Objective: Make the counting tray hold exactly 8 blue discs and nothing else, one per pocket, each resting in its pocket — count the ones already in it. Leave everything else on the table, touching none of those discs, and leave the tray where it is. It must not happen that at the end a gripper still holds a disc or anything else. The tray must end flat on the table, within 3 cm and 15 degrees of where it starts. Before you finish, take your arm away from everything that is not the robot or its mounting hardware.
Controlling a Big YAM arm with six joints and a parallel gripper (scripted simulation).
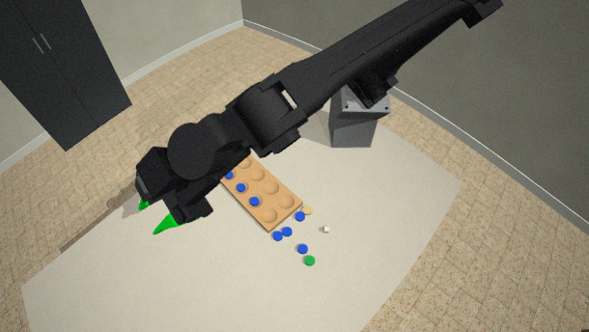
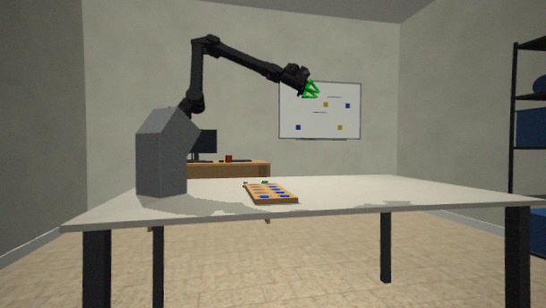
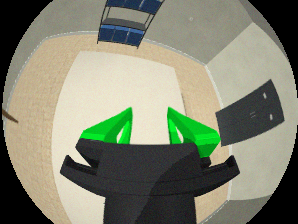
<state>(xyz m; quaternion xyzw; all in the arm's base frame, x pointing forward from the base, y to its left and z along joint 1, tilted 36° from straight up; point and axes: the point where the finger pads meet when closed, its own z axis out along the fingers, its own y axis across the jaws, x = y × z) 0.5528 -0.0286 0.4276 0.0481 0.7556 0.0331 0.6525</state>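
My gripper is now 270 mm past the green disc, 70 mm to the right of it and 470 mm above it. The rest, counted from my hand: wooden counting tray (250 mm behind, 280 mm to the right, 460 mm below); then tan disc (360 mm behind, 80 mm to the right, 470 mm below); then small white cube (370 mm behind, 20 mm to the left, 470 mm below).
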